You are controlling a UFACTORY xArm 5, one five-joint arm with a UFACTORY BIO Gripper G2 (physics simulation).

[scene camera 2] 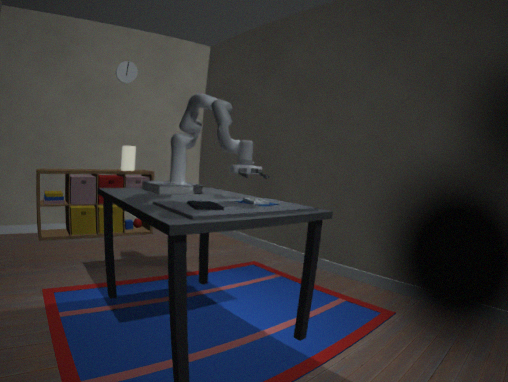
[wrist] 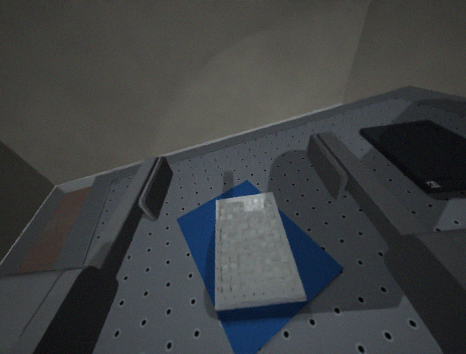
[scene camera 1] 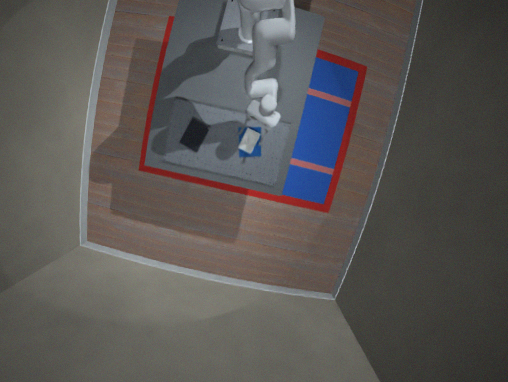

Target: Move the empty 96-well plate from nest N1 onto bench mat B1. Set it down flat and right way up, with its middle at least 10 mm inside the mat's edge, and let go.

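The white 96-well plate lies flat on the blue bench mat, its wells facing up. It is turned relative to the mat; its middle is near the mat's middle, and some corners come close to the mat's edges. My gripper is open and empty, well above the plate, with one finger to each side of it in the wrist view. The black nest is empty, to the right of the mat in the wrist view.
The grey perforated board carries the mat and nest on the table. The arm's base stands at the back of the table. A small dark object is beside the base. A shelf unit stands behind.
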